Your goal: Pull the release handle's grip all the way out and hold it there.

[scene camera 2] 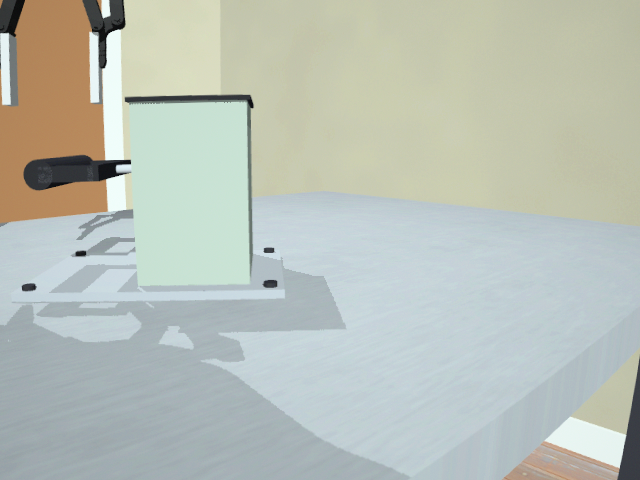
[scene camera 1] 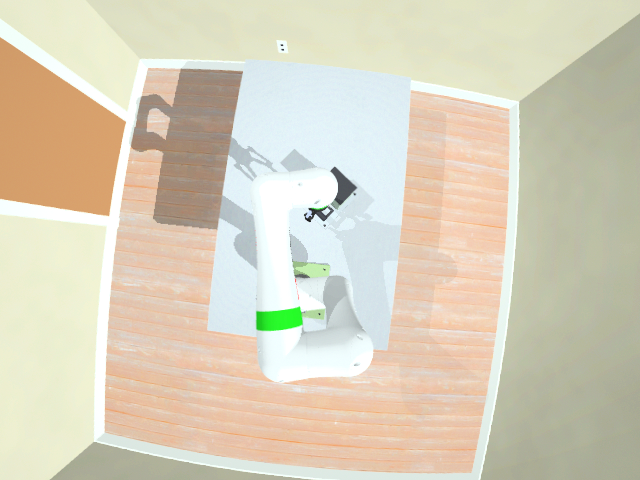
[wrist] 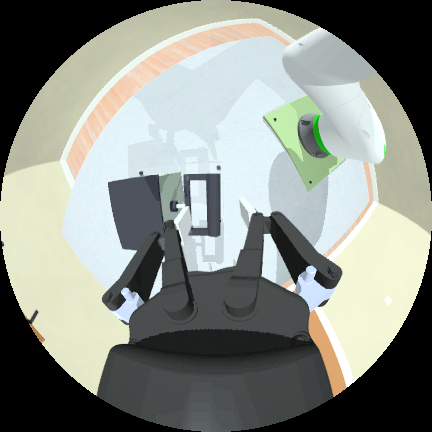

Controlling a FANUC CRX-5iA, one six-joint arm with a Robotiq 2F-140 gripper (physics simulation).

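The release handle is a dark rectangular frame; its grip (scene camera 2: 56, 173) (wrist: 214, 205) is a thick round bar at the outer end. A thin light rod shows between the frame and the pale green housing (scene camera 2: 191, 196) (wrist: 170, 192), which has a dark top. How far the grip stands out along its travel is hard to tell. My gripper (scene camera 2: 52, 98) (wrist: 214, 210) is open about halfway and empty. In scene camera 2 its two pale fingertips hang above the grip, apart from it. In the wrist view the grip shows between the fingertips, nearer the left one.
The housing stands on a light base plate (scene camera 2: 206, 296) with black bolts at its corners, on the grey table (scene camera 1: 330, 113) (scene camera 2: 439, 289). The arm's green mounting plate (scene camera 1: 316, 269) (wrist: 287, 130) lies to the right in the wrist view. The white arm (scene camera 1: 279, 248) covers part of scene camera 1's view.
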